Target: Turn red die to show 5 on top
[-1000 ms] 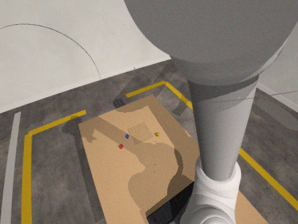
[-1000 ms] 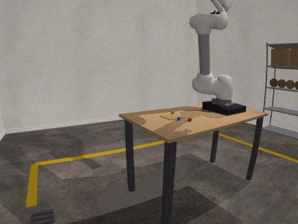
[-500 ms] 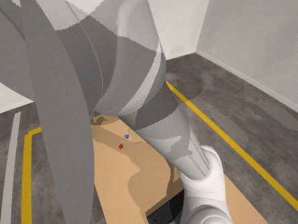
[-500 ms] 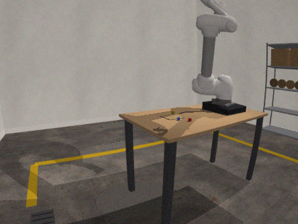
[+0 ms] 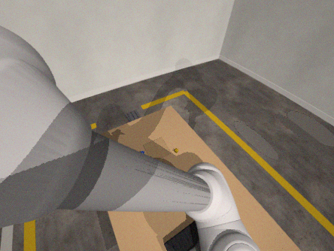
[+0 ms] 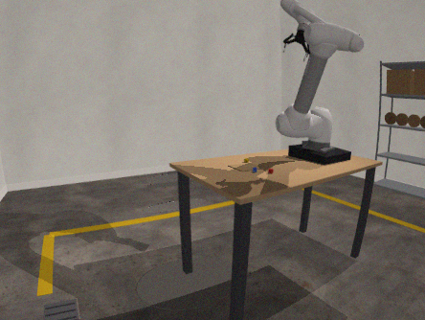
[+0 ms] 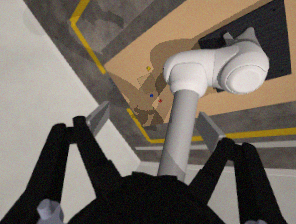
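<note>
Right now my hand is 370 mm short of the yellow die, 100 mm to the left of it and 670 mm above it. From my hand the other things lie so: red die 470 mm ahead, 150 mm to the left, 670 mm below; tan mat 470 mm ahead, 10 mm to the right, 680 mm below; blue die 500 mm ahead, 80 mm to the left, 670 mm below.
</note>
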